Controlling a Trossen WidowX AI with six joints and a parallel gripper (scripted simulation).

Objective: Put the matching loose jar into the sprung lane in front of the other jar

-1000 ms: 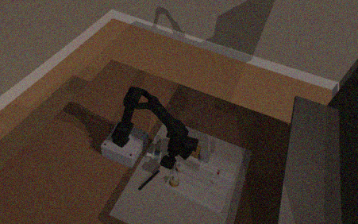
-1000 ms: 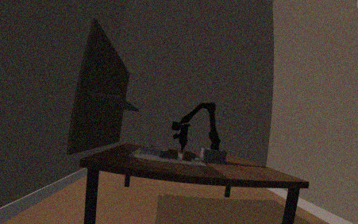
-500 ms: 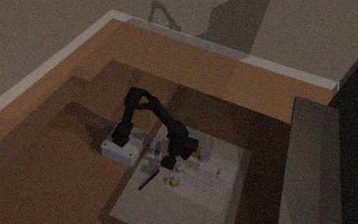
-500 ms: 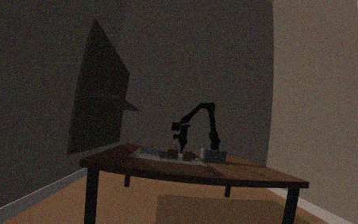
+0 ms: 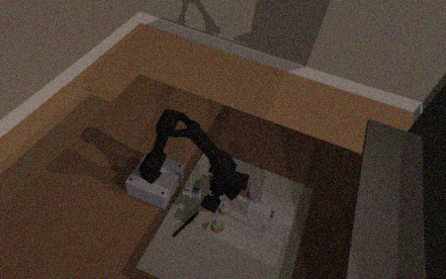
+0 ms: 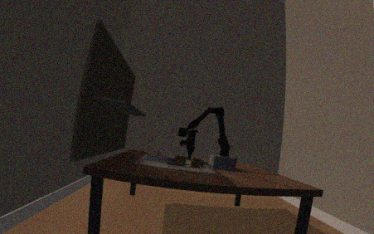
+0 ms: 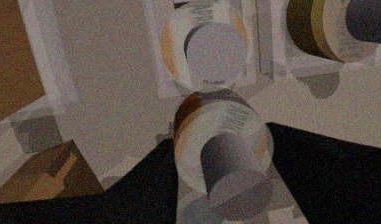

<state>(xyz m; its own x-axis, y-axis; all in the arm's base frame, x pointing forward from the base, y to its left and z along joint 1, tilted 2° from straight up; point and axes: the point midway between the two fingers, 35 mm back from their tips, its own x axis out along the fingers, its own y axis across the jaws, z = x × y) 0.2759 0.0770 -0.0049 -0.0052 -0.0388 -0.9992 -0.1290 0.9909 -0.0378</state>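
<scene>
My gripper tip is now 190 mm short of the lane fixture, 50 mm to the right of it and 40 mm above it. Also, from my gripper tip: black stick 130 mm to the right, 50 mm below, 50 mm behind.
</scene>
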